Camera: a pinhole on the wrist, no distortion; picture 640 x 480 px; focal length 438.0 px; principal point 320.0 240.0 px. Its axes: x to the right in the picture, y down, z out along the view. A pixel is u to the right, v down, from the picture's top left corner.
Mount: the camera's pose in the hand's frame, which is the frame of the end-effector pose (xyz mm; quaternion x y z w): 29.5 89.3 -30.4 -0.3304 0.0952 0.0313 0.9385
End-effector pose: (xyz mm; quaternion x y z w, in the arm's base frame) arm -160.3 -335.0 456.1 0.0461 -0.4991 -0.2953 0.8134
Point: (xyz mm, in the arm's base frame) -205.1 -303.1 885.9
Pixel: 618.8 27.3
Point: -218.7 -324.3 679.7
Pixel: outside the picture
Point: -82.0 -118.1 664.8
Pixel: 361.2 396.5
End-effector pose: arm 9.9 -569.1 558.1 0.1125 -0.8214 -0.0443 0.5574
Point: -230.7 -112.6 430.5
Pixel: 85.3 380.4
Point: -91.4 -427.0 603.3
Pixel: 296.8 213.8
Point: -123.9 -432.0 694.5
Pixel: 582.2 231.4
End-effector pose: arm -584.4 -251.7 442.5 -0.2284 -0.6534 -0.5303 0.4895
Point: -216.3 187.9 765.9
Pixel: 274.8 409.2
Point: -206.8 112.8 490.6
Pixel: outside the picture
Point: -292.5 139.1 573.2
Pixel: 129.9 358.4
